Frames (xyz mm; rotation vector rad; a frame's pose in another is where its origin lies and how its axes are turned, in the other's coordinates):
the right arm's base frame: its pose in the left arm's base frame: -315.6 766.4 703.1 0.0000 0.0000 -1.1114
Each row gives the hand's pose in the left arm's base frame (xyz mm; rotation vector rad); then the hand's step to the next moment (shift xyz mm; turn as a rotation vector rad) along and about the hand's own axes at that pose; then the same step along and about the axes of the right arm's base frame.
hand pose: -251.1 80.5 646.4 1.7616 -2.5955 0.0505
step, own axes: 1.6 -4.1 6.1 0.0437 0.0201 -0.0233
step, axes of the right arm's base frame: 4.3 1.6 -6.0 0.0135 -0.0459 0.0237
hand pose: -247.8 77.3 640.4 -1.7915 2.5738 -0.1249
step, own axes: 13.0 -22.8 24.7 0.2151 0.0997 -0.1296
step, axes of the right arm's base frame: 27.4 6.6 -22.5 0.0650 -0.2268 0.1317
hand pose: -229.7 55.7 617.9 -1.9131 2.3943 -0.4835
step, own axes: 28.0 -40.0 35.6 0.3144 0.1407 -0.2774
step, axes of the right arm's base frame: 55.1 16.3 -18.7 0.0722 -0.3367 0.2775
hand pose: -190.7 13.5 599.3 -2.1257 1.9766 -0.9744
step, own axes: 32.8 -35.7 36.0 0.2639 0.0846 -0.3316
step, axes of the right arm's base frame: 54.4 26.3 0.8 0.0156 -0.2822 0.3270
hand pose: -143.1 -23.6 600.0 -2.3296 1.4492 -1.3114
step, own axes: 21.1 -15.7 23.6 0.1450 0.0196 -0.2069
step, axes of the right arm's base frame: 27.8 21.0 5.8 -0.0114 -0.1441 0.2082
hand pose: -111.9 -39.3 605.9 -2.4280 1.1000 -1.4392
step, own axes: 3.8 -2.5 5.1 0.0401 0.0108 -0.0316
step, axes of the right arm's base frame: 4.6 5.0 1.0 0.0140 -0.0286 0.0413
